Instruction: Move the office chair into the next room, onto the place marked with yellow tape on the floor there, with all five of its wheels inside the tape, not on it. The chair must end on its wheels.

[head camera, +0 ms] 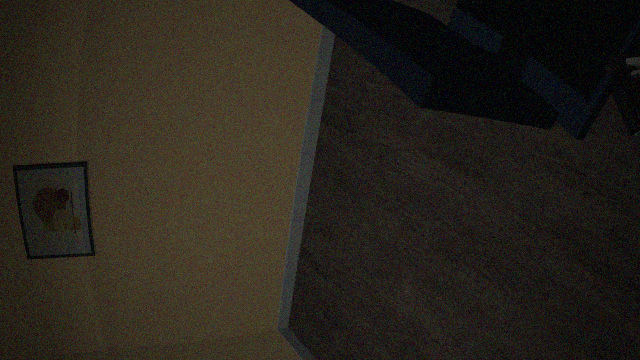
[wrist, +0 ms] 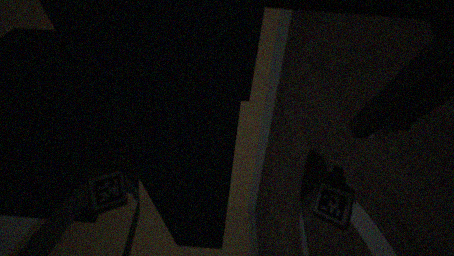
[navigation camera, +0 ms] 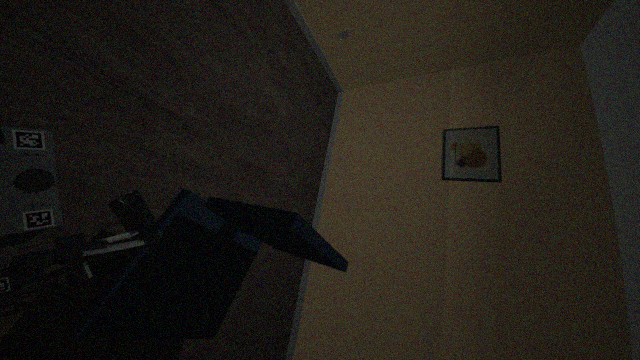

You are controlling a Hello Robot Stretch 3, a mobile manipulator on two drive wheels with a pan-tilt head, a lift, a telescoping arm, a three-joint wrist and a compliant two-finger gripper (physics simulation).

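Seen in the pictures: gripper, between the fingertips: [head camera: 608,71] [navigation camera: 158,232]; robot's base, origin of its link: [navigation camera: 35,178].
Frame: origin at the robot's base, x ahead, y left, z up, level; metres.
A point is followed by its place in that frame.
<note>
The office chair [head camera: 490,80] @[y -0.122, x 0.363, z 0.800 m] [navigation camera: 185,280] @[y -0.394, x 0.302, z 0.470 m] [wrist: 175,100] is very dark with blue edges. In the navigation view its backrest rises towards the right of the sideways picture, above the seat, and one leg of its base shows left of the seat. The wheels are too dark to tell. In the wrist view its dark body fills the upper left and middle, and a base leg shows at right. My gripper [wrist: 223,163] @[y -0.198, x 0.248, z 0.415 m] is open, with its fingers apart in front of the chair; whether a finger touches it I cannot tell. The yellow tape does not show.
The views are dim, and the head and navigation pictures lie sideways. A yellow wall [head camera: 200,125] @[y -0.242, x 2.086, z 0.708 m] [navigation camera: 400,200] @[y -0.319, x 2.057, z 1.004 m] with a pale skirting board [head camera: 300,200] @[y 0.184, x 2.234, z 0.049 m] [navigation camera: 327,165] @[y 0.038, x 2.178, z 0.058 m] stands beyond the chair. A framed picture [head camera: 55,210] @[y 0.156, x 2.213, z 1.581 m] [navigation camera: 471,154] @[y 0.160, x 2.214, z 1.599 m] hangs on it. My base [navigation camera: 40,195] @[y -0.051, x 0.007, z 0.160 m] shows at the navigation view's left edge.
</note>
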